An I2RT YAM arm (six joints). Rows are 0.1 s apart.
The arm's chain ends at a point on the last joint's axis. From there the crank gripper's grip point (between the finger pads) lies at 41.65 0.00 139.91 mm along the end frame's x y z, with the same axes.
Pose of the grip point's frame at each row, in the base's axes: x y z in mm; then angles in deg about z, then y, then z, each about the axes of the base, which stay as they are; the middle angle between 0 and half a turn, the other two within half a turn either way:
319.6 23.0 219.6 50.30 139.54 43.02
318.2 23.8 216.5 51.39 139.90 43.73
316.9 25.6 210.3 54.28 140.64 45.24
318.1 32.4 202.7 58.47 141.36 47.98
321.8 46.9 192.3 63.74 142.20 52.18
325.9 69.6 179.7 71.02 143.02 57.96
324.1 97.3 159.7 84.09 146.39 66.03
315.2 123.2 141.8 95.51 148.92 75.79
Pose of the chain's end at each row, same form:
289.9 -48.6 343.3 50.30 139.54 43.02
289.9 -48.3 340.3 51.39 139.90 43.73
291.7 -47.9 333.9 54.28 140.64 45.24
297.4 -43.6 325.6 58.47 141.36 47.98
307.7 -32.2 314.1 63.74 142.20 52.18
320.4 -13.5 299.6 71.02 143.02 57.96
331.9 13.0 278.6 84.09 146.39 66.03
336.8 39.7 259.6 95.51 148.92 75.79

